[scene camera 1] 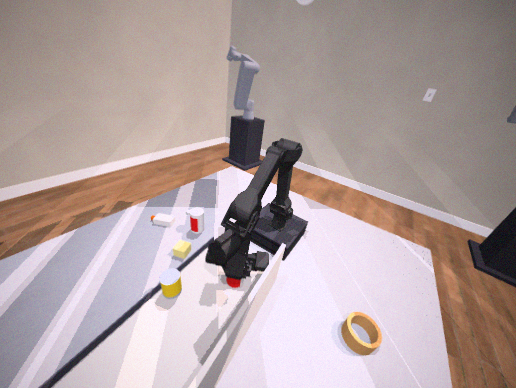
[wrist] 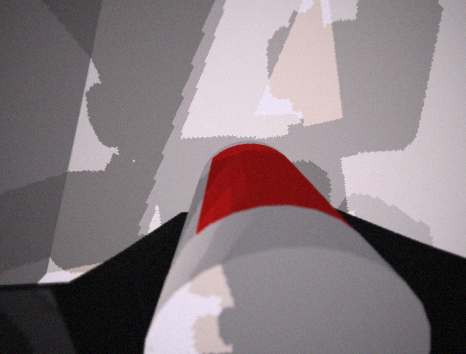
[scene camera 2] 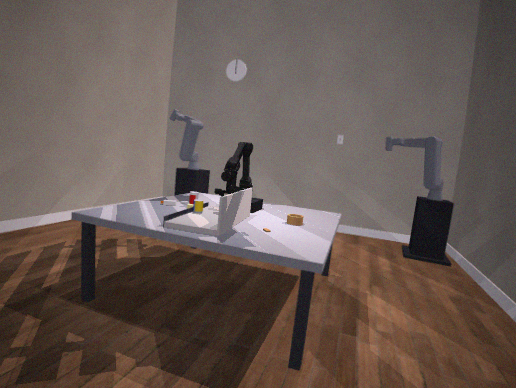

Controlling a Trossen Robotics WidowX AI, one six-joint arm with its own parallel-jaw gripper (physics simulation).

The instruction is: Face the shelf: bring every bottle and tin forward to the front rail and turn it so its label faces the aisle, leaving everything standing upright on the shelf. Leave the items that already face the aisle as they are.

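Places are measured from the arm's base along level axes (x ahead, y left, z up), in centimetres.
Where they show: arm's base, link origin: (scene camera 1: 278,224).
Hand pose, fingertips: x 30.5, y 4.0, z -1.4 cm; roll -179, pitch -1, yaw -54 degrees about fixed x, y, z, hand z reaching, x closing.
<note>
Things, the pixels of their top centre, and the offset from my fingertips. "spot": a spot on its surface instead.
- white tin with a red label, surface spot: (wrist: 267,182) spot: dx +2.5, dy +1.6, dz +3.3 cm
- yellow tin with a pale top, top centre: (scene camera 1: 169,276) (scene camera 2: 198,200) dx +15.9, dy -11.4, dz +3.6 cm
- dark front rail, surface spot: (scene camera 1: 115,328) spot: dx +31.5, dy -11.8, dz -3.0 cm
- red container, top centre: (scene camera 1: 197,211) (scene camera 2: 194,192) dx -8.1, dy -31.5, dz +3.9 cm
- yellow block, top centre: (scene camera 1: 181,245) dx +4.2, dy -24.4, dz -2.2 cm
- white bottle with an orange cap, top centre: (scene camera 1: 161,217) (scene camera 2: 168,200) dx +0.6, dy -45.9, dz -3.2 cm
- orange ring, top centre: (scene camera 1: 364,328) (scene camera 2: 295,215) dx -13.6, dy +38.2, dz -1.0 cm
- small orange piece, top centre: (scene camera 2: 266,229) dx +16.2, dy +32.1, dz -5.2 cm
My gripper (scene camera 1: 235,274) (wrist: 253,217) is shut on a white tin with a red label (scene camera 1: 233,283) (wrist: 267,182). One black finger is on each side of it. The tin is near the back board (scene camera 1: 248,325) (scene camera 2: 235,212) of the shelf (scene camera 1: 145,345) (scene camera 2: 192,223). Its lower part is visible below the gripper in the first scene view, and its base is hard to make out. The back board hides it in the second scene view. A yellow tin with a pale top (scene camera 1: 171,285) (scene camera 2: 199,206) stands upright on the shelf beside the dark front rail (scene camera 1: 115,328) (scene camera 2: 176,215).
Beyond the rail, a white and red container (scene camera 1: 196,221) (scene camera 2: 193,198) stands on the table, near a yellow block (scene camera 1: 182,249) and a white bottle with an orange cap (scene camera 1: 163,220) (scene camera 2: 170,203) lying down. Behind the board are an orange ring (scene camera 1: 351,343) (scene camera 2: 295,220) and a small orange piece (scene camera 2: 266,230).
</note>
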